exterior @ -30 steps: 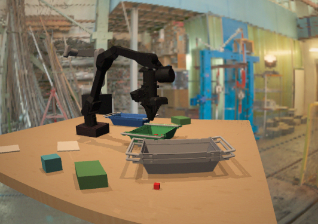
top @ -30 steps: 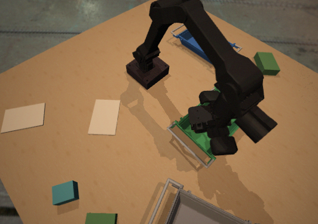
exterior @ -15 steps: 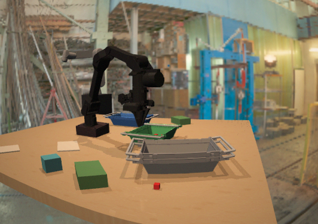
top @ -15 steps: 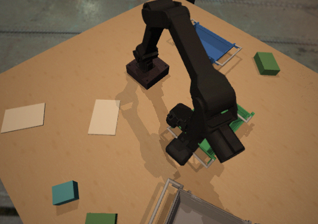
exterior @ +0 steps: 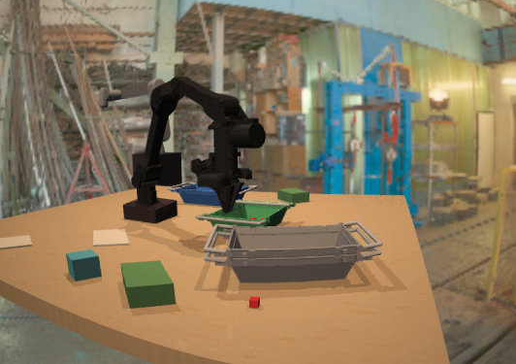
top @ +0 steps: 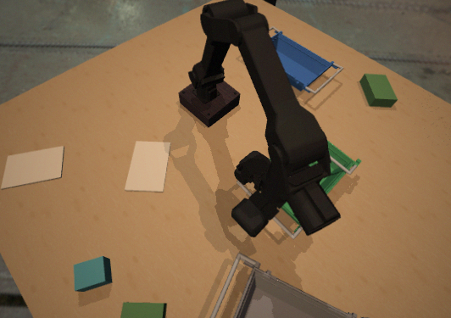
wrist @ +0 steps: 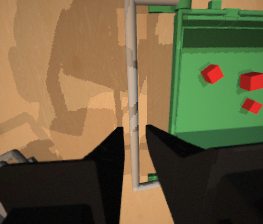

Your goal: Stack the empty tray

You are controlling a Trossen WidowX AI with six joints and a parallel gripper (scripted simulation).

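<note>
Now: the blue tray 46 cm to the left of my gripper tip, 33 cm behind it and 4 cm below it. The rest, counted from my gripper tip: teal block (37 cm to the right, 13 cm behind, 6 cm below).
</note>
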